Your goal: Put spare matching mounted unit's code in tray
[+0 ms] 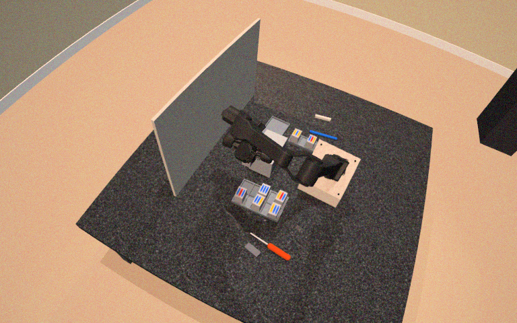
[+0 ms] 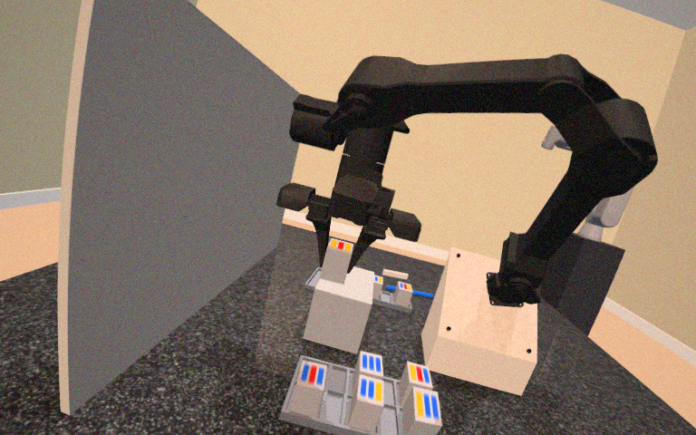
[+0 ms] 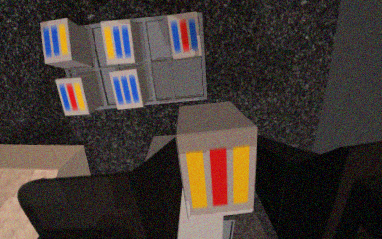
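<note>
Now: gripper tip 34 cm to the left of the grey tray and 17 cm above it. Also, from my gripper tip: blue pen (23 cm behind, 40 cm to the right, 16 cm below); tall grey panel (22 cm ahead, 17 cm to the right, 5 cm above).
</note>
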